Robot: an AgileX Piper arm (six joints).
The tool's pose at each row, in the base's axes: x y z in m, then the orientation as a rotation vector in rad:
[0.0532, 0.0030, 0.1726, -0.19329, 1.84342, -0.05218]
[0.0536, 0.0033, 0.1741, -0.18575, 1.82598, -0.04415]
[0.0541, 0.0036, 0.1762, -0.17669, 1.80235, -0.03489]
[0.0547, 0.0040, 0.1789, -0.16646, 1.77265, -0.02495]
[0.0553, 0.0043, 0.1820, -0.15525, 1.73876, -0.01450]
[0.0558, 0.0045, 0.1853, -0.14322, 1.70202, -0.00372]
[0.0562, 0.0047, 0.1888, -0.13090, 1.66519, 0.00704]
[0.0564, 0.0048, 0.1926, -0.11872, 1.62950, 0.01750]
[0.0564, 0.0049, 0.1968, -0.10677, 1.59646, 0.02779]
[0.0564, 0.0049, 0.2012, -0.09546, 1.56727, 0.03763]
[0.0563, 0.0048, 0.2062, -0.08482, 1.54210, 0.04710]
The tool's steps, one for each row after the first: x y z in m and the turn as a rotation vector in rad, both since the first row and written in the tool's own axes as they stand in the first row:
[-0.0016, 0.0000, 0.0000, -0.00035, -0.01825, 0.00835]
[-0.0038, 0.0000, -0.0001, -0.00035, -0.04277, 0.01809]
[-0.0065, 0.0000, -0.0003, 0.00020, -0.07339, 0.02874]
[-0.0097, -0.0002, -0.0005, 0.00115, -0.10820, 0.04021]
[-0.0130, -0.0005, -0.0010, 0.00247, -0.14585, 0.05240]
[-0.0165, -0.0008, -0.0015, 0.00393, -0.18355, 0.06491]
[-0.0202, -0.0013, -0.0024, 0.00542, -0.22005, 0.07736]
[-0.0242, -0.0018, -0.0036, 0.00670, -0.25384, 0.08982]
[-0.0283, -0.0024, -0.0048, 0.00768, -0.28372, 0.10187]
[-0.0331, -0.0031, -0.0063, 0.00827, -0.30951, 0.11352]

